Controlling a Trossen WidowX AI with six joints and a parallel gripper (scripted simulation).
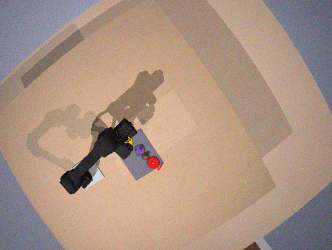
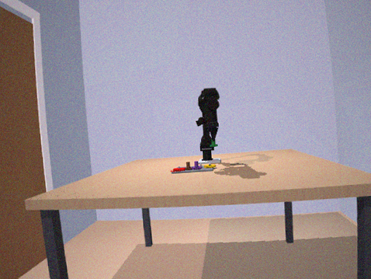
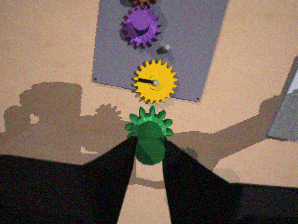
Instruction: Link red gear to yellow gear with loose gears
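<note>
My gripper tip is now 120 mm above the purple gear, 90 mm to the left of it and 40 mm short of it. Also, from my gripper tip: brown gear (130 mm to the right, 120 mm below, 60 mm ahead); green gear (10 mm below); yellow gear (130 mm below, 30 mm to the right).
</note>
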